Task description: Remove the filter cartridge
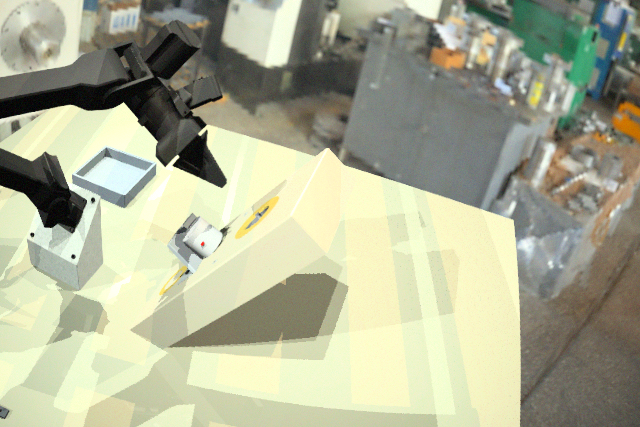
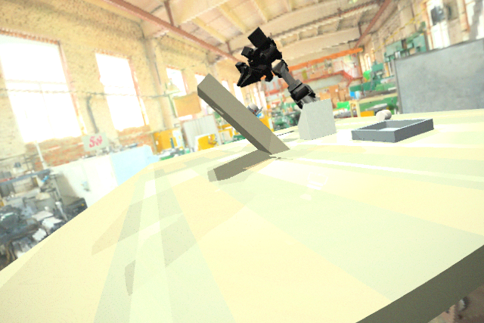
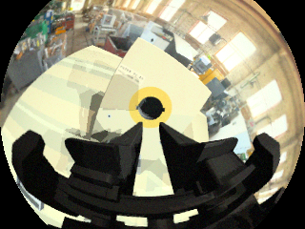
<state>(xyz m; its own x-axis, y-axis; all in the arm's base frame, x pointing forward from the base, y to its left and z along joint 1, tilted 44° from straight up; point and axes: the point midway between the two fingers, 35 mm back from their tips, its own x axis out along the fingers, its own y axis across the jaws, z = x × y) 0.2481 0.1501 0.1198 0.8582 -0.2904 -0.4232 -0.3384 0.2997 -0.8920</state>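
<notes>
Right now my gripper tip is 10 cm above the round filter cartridge and 3 cm past it. Also, from my gripper tip: grey tray (38 cm behind, 26 cm below, 24 cm to the left); then service panel (12 cm below, 2 cm ahead).
</notes>
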